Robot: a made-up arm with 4 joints. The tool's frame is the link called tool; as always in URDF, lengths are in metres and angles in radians.
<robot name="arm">
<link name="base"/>
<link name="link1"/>
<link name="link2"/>
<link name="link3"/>
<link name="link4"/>
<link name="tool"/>
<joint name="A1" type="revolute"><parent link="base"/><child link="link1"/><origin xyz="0.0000 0.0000 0.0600" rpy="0.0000 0.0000 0.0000"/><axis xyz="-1 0 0"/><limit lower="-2.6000" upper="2.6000"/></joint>
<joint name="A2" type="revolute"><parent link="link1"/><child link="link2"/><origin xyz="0.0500 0.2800 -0.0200" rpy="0.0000 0.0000 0.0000"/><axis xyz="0 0 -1"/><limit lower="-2.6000" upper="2.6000"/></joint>
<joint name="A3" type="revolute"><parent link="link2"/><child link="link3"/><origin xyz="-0.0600 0.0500 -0.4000" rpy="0.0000 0.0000 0.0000"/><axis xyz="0 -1 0"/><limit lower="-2.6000" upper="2.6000"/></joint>
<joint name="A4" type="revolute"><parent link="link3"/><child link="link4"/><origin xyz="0.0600 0.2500 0.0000" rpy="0.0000 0.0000 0.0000"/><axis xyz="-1 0 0"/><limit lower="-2.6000" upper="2.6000"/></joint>
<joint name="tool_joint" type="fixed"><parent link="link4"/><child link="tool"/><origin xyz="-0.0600 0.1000 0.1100" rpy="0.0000 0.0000 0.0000"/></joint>
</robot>
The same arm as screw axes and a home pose.
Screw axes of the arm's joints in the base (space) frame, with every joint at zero. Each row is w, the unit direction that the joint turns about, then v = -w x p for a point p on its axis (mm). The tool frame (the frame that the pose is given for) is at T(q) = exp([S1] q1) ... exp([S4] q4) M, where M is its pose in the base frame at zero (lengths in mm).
S1 = (-1, 0, 0, 0, -60, 0)
S2 = (0, 0, -1, -280, 50, 0)
S3 = (0, -1, 0, -360, 0, 10)
S4 = (-1, 0, 0, 0, 360, 580)
M: xyz -10 680 -250 (mm) quaternion w x y z 1 0 0 0
Joint limits (rad, base to tool): -2.6..2.6 -2.6..2.6 -2.6..2.6 -2.6..2.6

